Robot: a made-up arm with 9 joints. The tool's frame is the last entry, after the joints. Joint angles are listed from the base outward. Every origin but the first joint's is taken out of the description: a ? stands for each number. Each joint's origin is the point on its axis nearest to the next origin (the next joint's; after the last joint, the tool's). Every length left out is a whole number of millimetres.
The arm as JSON. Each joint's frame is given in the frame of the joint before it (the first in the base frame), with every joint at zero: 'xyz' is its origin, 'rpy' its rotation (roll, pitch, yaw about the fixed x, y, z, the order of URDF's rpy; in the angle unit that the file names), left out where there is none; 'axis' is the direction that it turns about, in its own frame. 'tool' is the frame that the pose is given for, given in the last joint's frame.
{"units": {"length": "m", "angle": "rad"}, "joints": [
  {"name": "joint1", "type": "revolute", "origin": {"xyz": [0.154, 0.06, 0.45], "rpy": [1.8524, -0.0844, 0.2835]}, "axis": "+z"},
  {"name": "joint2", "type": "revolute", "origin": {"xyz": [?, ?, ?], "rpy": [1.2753, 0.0, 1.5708]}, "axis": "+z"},
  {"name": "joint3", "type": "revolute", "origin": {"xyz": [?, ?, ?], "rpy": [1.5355, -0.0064, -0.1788]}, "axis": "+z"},
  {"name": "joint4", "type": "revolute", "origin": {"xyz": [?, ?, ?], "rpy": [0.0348, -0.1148, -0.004]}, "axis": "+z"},
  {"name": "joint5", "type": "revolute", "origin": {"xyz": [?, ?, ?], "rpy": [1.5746, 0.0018, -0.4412]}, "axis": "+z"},
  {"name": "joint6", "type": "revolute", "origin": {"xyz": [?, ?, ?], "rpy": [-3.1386, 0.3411, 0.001]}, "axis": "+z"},
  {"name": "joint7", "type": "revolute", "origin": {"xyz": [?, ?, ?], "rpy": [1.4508, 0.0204, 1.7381]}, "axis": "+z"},
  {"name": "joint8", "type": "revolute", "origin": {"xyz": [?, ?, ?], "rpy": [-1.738, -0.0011, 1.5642]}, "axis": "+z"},
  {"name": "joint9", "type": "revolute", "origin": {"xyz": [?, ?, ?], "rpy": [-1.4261, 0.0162, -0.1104]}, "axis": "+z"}
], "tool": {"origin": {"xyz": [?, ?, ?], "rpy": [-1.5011, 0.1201, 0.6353]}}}
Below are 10 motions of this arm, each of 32 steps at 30 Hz.
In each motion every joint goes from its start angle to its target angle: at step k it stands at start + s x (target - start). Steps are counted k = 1, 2, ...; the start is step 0. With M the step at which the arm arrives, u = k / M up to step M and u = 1 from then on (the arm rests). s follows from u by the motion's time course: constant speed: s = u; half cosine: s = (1 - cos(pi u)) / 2; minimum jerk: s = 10 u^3 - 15 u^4 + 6 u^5.
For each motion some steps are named. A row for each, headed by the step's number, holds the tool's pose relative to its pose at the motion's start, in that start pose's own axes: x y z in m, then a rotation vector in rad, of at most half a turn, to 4 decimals.
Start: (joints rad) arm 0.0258 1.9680 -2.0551 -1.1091 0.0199 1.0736 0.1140 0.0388 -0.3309
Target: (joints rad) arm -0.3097 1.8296 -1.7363 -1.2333 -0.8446 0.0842 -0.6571 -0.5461 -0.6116
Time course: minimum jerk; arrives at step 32
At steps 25, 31, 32:
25: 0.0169 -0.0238 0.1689 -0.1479 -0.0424 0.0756
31: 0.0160 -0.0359 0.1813 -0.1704 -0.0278 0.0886
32: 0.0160 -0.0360 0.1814 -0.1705 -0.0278 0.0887

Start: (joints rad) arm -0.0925 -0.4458 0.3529 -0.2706 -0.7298 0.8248 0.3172 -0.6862 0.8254
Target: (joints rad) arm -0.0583 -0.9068 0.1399 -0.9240 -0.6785 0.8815 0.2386 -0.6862 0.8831
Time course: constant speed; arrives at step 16
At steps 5, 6, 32:
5: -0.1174 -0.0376 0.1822 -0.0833 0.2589 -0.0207
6: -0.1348 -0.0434 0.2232 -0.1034 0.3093 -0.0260
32: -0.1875 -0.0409 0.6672 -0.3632 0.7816 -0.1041

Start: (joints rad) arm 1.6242 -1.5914 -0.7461 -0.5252 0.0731 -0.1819 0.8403 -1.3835 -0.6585
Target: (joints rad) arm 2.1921 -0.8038 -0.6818 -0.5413 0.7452 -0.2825 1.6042 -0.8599 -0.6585
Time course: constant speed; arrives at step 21
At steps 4, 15, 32:
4: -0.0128 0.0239 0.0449 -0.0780 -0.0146 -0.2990
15: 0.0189 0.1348 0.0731 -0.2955 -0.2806 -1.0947
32: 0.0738 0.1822 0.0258 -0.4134 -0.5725 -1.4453

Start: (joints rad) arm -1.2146 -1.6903 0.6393 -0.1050 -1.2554 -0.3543 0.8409 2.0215 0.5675
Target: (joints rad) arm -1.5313 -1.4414 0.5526 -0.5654 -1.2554 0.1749 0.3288 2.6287 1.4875
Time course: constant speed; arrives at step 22
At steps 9, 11, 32:
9: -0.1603 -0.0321 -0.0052 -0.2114 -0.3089 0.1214
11: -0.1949 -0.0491 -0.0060 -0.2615 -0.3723 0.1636
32: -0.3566 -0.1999 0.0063 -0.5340 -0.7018 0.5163

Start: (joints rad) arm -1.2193 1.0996 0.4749 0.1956 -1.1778 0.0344 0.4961 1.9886 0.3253
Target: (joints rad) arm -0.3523 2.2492 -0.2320 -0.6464 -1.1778 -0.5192 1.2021 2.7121 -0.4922
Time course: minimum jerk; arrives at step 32
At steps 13, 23, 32:
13: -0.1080 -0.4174 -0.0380 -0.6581 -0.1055 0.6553
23: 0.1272 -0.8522 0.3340 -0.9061 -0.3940 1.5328
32: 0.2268 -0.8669 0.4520 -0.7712 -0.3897 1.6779

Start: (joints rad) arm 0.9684 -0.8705 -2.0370 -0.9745 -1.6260 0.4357 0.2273 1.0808 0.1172
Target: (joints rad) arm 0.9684 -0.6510 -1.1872 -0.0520 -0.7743 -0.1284 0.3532 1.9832 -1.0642
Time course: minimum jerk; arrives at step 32
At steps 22, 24, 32:
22: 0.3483 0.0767 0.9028 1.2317 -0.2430 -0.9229
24: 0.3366 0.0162 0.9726 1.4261 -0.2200 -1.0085
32: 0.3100 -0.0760 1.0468 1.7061 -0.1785 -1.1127

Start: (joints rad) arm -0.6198 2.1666 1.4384 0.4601 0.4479 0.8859 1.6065 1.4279 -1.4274
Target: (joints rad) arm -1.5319 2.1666 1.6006 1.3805 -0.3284 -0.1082 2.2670 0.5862 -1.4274
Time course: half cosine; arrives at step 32
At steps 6, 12, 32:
6: -0.0385 -0.0336 0.0107 -0.0633 0.1035 0.0727
12: -0.1068 -0.1315 0.0457 -0.2579 0.3985 0.2755
32: -0.0231 -0.3574 0.1496 -0.9972 1.4767 0.8969

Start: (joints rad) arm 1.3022 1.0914 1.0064 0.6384 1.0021 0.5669 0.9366 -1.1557 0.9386
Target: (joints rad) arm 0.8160 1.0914 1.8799 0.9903 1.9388 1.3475 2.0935 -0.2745 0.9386
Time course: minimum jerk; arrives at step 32
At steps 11, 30, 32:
11: 0.0564 -0.1211 0.0230 -0.3439 -0.1171 -0.3648
30: -0.1071 -0.2951 0.2305 -0.6869 -0.0632 -1.9838
32: -0.1081 -0.2947 0.2308 -0.6851 -0.0618 -1.9886

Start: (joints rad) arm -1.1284 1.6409 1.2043 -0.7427 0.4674 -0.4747 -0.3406 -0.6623 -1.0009
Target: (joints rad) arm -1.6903 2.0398 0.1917 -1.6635 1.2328 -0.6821 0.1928 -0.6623 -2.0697
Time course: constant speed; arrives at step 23
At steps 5, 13, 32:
5: -0.1355 0.0797 0.1400 -0.2696 0.0281 0.0177
13: -0.4352 0.2891 0.1884 -0.6562 0.0033 -0.3048
32: -0.6918 0.5699 -0.1647 -0.7144 -0.2628 -1.0064

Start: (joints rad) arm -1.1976 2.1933 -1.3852 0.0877 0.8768 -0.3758 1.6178 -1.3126 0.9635
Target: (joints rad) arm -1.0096 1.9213 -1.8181 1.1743 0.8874 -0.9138 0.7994 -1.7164 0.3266
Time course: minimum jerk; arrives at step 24
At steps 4, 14, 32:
4: -0.0012 -0.0046 0.0104 -0.0075 0.0156 0.0011
14: -0.0203 -0.0885 0.1851 -0.1465 0.4977 -0.0322
32: -0.0145 -0.1440 0.2761 -0.1654 0.9252 -0.1100

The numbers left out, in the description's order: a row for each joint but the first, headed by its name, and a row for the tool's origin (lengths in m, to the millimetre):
joint2: -0.089 0.05 0.0
joint3: -0.023 -0.006 0.0
joint4: 0.278 -0.192 0.0
joint5: 0.308 0.316 0.0
joint6: 0.109 -0.107 0.0
joint7: -0.191 -0.245 0.0
joint8: 0.048 -0.019 0.0
joint9: 0.019 -0.044 0.0
tool: -0.024 -0.06 0.0

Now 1 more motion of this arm.
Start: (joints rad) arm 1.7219 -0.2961 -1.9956 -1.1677 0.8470 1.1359 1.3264 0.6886 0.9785
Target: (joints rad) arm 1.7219 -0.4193 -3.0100 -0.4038 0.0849 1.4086 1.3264 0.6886 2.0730
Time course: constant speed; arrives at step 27
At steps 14, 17, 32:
14: -0.1733 0.2815 0.1860 0.3937 -0.3978 -0.2217
17: -0.2089 0.3238 0.2413 0.4586 -0.4727 -0.3009
32: -0.3160 0.4048 0.4498 0.6066 -0.6760 -0.6287

